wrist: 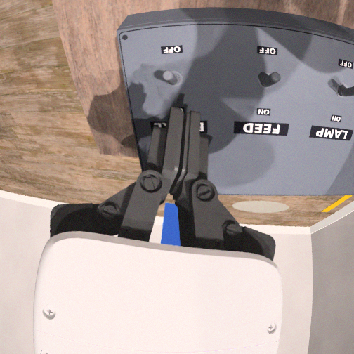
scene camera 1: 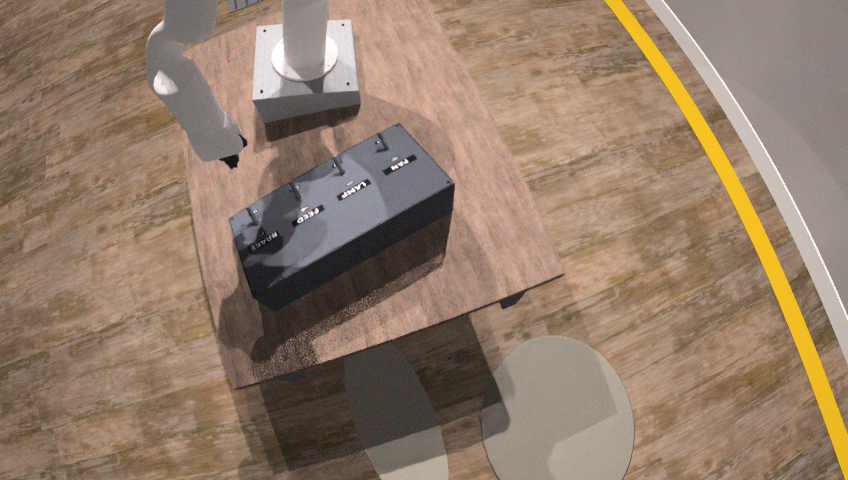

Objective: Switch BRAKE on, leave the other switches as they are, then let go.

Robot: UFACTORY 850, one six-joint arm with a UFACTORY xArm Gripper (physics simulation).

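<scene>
The dark switch box (scene camera 1: 386, 202) (wrist: 235, 172) stands on the table. The BRAKE lever (scene camera 1: 252, 215) (wrist: 170, 77) is at its left end, near the OFF label (wrist: 172, 49) in the wrist view; which way it is set is hard to tell. The FEED lever (scene camera 1: 295, 190) (wrist: 270, 79), LAMP lever (scene camera 1: 338, 166) (wrist: 345, 90) and FAN lever (scene camera 1: 381, 142) stand along the row. My gripper (scene camera 1: 232, 164) (wrist: 179, 124) is shut and empty, apart from the BRAKE lever and raised above the panel. Its fingers partly cover the BRAKE label in the wrist view, and BRAKE's ON label is hidden.
The wooden table (scene camera 1: 487, 237) carries the arm's metal base block (scene camera 1: 306, 107) behind the box. The table's left edge runs close past the BRAKE end. Beyond the front edge are a pale round disc (scene camera 1: 559, 404) and a narrower oval one (scene camera 1: 392, 404). A yellow line (scene camera 1: 714, 151) curves at the right.
</scene>
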